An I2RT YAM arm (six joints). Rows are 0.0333 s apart.
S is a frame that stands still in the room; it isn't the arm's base.
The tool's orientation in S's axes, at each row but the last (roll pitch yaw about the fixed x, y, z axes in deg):
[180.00 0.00 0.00]
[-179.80 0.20 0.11]
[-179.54 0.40 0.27]
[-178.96 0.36 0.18]
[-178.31 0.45 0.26]
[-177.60 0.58 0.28]
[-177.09 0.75 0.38]
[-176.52 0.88 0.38]
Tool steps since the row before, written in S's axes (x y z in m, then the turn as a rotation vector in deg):
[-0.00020 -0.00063 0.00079 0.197 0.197 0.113]
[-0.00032 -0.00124 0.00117 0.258 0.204 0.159]
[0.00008 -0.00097 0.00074 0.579 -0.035 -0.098]
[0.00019 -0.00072 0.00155 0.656 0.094 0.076]
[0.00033 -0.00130 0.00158 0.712 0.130 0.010]
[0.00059 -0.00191 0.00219 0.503 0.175 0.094]
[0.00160 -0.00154 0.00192 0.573 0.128 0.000]
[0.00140 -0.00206 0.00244 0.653 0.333 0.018]
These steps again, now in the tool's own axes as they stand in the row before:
[-0.00020 0.00063 -0.00079 0.197 -0.197 -0.113]
[-0.00033 0.00124 -0.00117 0.258 -0.204 -0.159]
[0.00007 0.00096 -0.00075 0.579 0.038 0.094]
[0.00018 0.00069 -0.00156 0.656 -0.093 -0.078]
[0.00031 0.00125 -0.00162 0.712 -0.127 -0.012]
[0.00056 0.00182 -0.00227 0.503 -0.177 -0.092]
[0.00156 0.00145 -0.00202 0.574 -0.124 -0.001]
[0.00135 0.00192 -0.00258 0.655 -0.330 -0.008]

